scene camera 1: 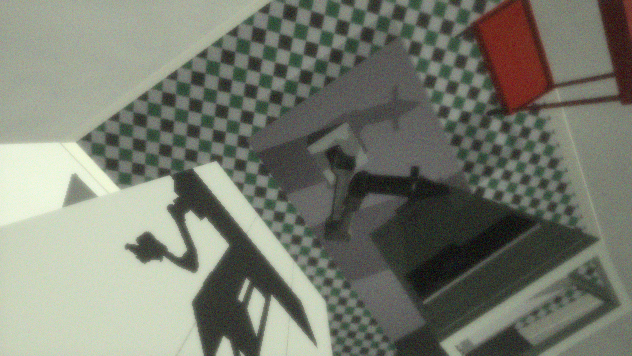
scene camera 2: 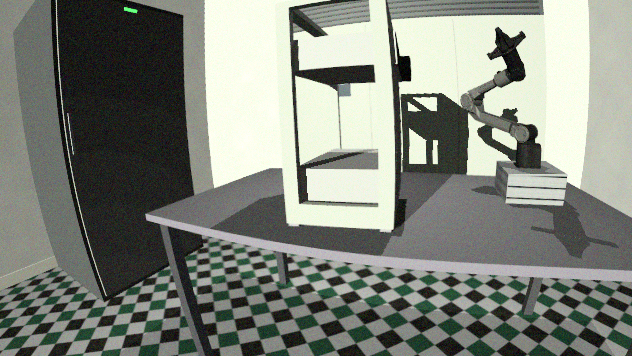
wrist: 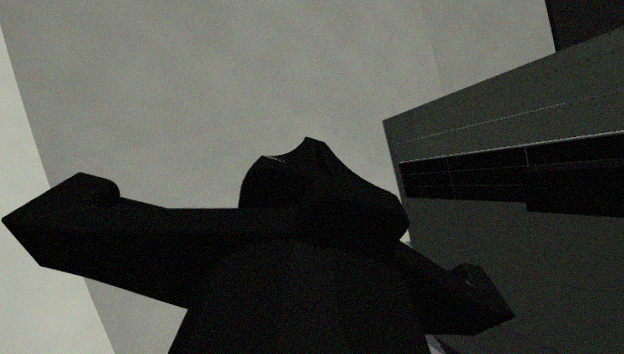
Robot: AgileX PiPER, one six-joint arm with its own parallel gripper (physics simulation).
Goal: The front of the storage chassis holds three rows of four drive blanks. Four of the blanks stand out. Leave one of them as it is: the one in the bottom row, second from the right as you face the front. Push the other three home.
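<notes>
The rack (scene camera 1: 505, 295) (scene camera 2: 382, 175) (wrist: 450, 117) stands on the table. In the wrist view its front shows a dark chassis front (wrist: 430, 180) at the right, split by thin lines into rows and cells. A darker block (wrist: 575, 192) beyond a step there reaches lower and seems to stand out. A black block (scene camera 2: 404, 68) juts from the upper rack front in scene camera 2. Single blanks cannot be told apart. My gripper (scene camera 1: 450, 189) (scene camera 2: 498, 31) (wrist: 310, 152) is shut and empty, raised high in front of the rack, apart from it in scene camera 2.
The arm's base (scene camera 2: 528, 155) stands on a pale slatted box (scene camera 2: 535, 189) on the grey table (scene camera 2: 450, 235). A tall black cabinet (scene camera 2: 120, 135) stands beyond the table's left end. A red chair-like object (scene camera 1: 515, 55) is near the wall in scene camera 1.
</notes>
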